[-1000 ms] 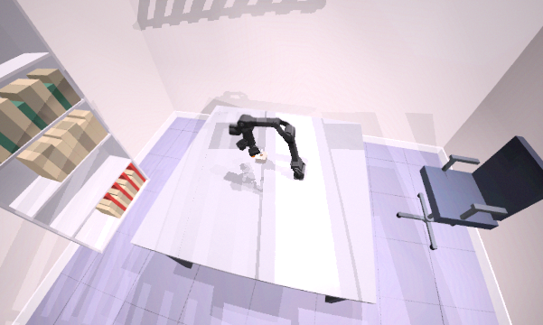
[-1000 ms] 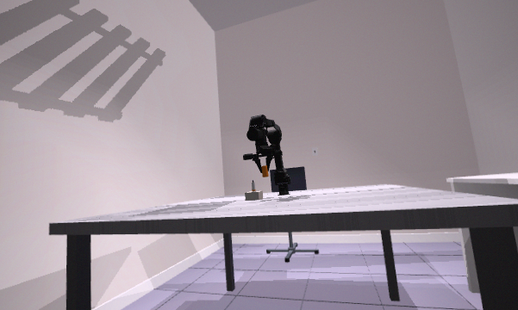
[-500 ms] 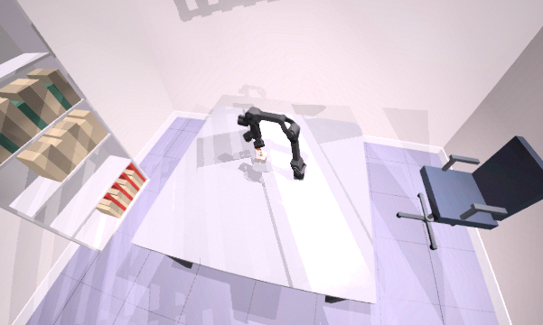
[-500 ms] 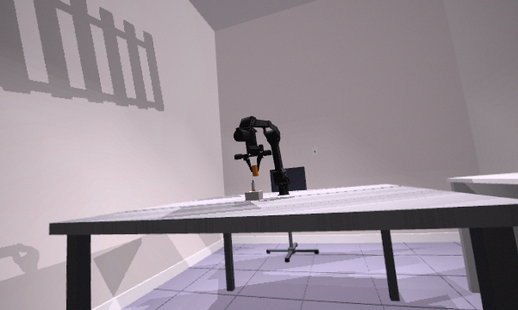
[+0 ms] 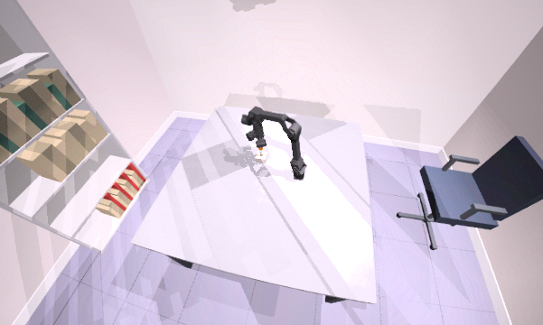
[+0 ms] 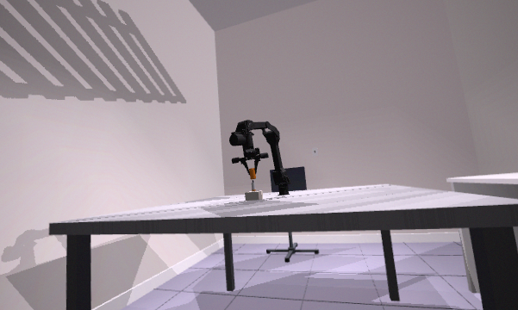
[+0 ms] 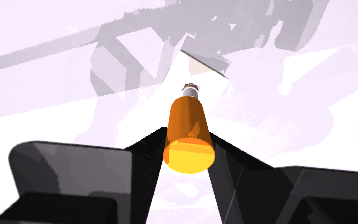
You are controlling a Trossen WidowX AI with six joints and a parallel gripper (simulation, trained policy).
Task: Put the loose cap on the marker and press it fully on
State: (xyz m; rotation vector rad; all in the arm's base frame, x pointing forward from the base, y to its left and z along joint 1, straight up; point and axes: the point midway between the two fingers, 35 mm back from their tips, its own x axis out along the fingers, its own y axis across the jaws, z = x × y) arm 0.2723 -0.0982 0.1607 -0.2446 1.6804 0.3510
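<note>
The holder block is 110 mm below my gripper tip and 10 mm ahead of it. Also, from my gripper tip: orange cap: 10 mm ahead.
</note>
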